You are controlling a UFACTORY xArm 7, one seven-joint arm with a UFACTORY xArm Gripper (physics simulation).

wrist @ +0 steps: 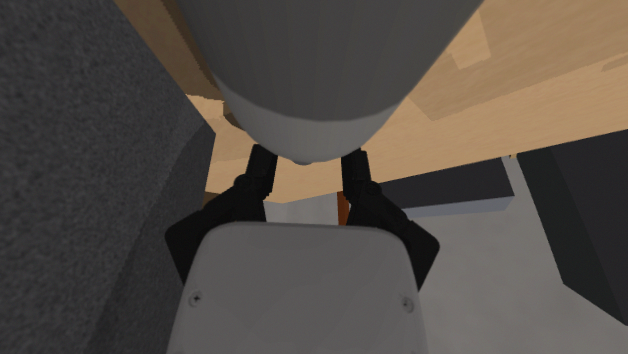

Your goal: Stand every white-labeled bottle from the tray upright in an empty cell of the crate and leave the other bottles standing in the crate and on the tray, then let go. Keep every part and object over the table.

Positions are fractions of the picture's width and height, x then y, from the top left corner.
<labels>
my gripper: 0.49,0.41
white-labeled bottle: 0.49,0.25
</labels>
